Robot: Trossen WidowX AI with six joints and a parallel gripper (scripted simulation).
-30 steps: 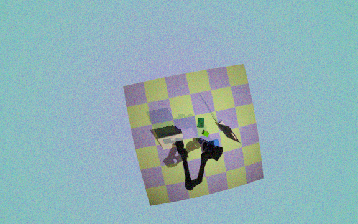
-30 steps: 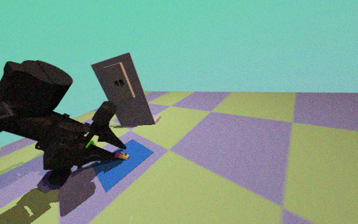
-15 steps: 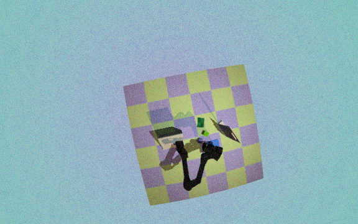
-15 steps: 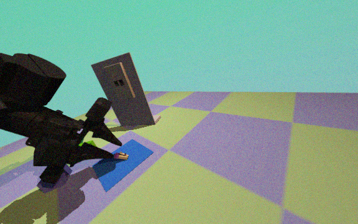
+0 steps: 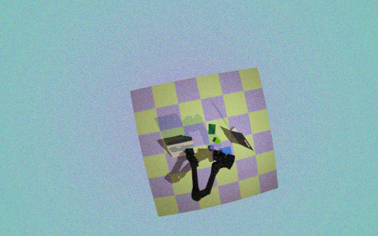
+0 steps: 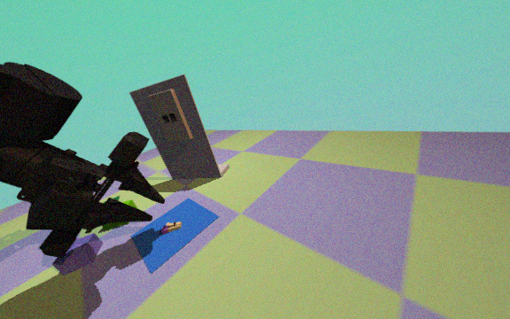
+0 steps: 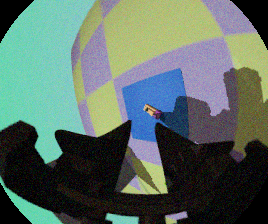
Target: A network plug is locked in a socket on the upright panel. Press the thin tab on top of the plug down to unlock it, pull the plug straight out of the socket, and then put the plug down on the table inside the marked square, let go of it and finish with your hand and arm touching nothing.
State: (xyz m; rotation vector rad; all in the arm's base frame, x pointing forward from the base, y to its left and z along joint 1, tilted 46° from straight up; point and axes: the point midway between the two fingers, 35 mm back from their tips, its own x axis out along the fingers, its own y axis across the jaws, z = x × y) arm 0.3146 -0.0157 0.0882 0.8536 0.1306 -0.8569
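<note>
The network plug lies 40 mm below my gripper tip, 10 mm to the right of it and 10 mm ahead of it. Also, from my gripper tip: blue marked square 40 mm below, 10 mm ahead; then grey upright panel 150 mm to the left, 120 mm ahead, 70 mm above.
</note>
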